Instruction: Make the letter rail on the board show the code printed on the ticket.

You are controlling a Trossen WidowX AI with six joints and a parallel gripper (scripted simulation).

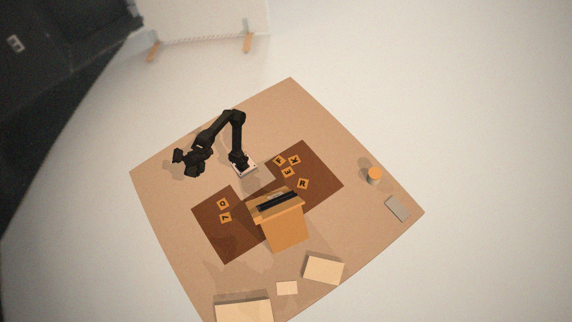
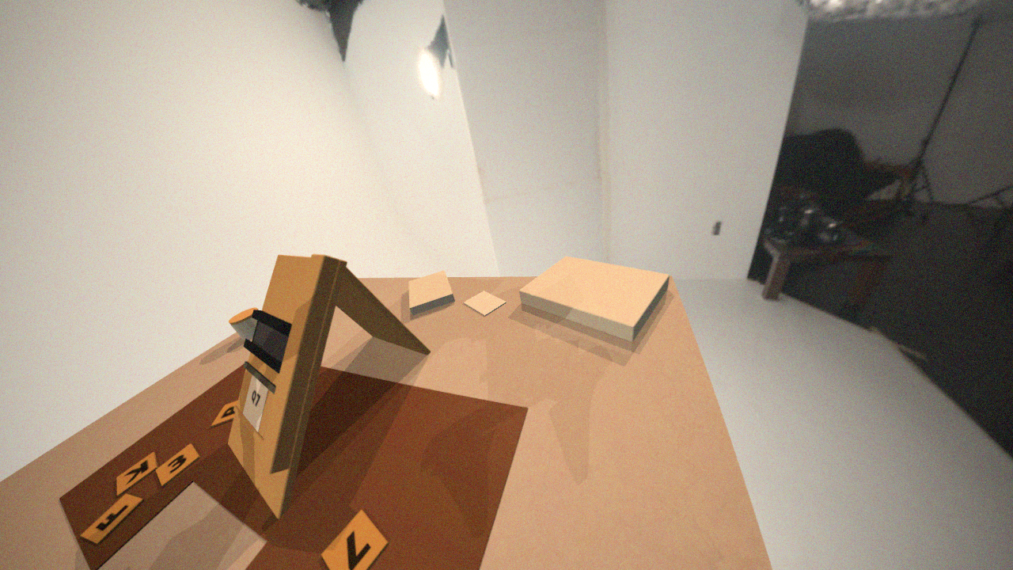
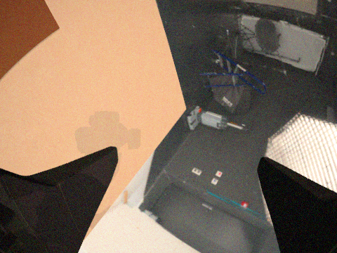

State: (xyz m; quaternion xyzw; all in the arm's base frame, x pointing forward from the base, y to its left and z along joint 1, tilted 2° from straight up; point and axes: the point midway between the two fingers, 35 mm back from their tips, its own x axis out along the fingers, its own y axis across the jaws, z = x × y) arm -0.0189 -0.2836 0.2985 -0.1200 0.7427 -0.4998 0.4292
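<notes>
My gripper tip is 35 cm short of the white ticket, 31 cm to the right of it and 22 cm above it. The rest, counted from my gripper tip: large box: 75 cm ahead, 29 cm below, 23 cm to the right; small card: 74 cm ahead, 30 cm below, 4 cm to the left; grey block: 83 cm ahead, 76 cm to the left, 30 cm below.
</notes>
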